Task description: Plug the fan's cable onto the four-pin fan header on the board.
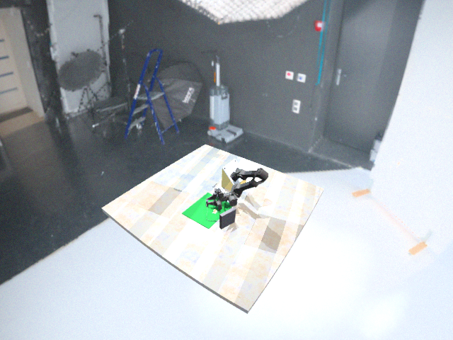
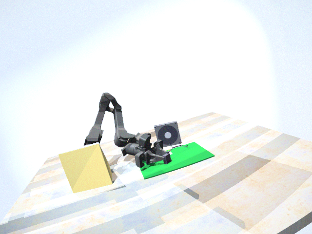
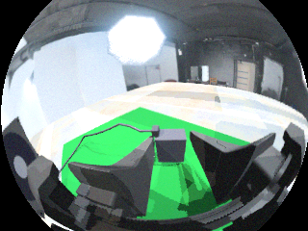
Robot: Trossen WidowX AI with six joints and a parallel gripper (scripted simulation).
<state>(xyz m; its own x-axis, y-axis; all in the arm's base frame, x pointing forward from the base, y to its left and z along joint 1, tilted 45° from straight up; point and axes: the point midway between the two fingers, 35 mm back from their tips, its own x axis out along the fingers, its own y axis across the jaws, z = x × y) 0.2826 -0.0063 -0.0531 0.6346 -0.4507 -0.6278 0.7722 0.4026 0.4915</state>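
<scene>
The dark fan plug lies 10 mm below my gripper tip. The rest, counted from my gripper tip: black fan (90 mm ahead, 220 mm to the left, 20 mm above); then green board (30 mm ahead, 40 mm to the left, 50 mm below).
</scene>
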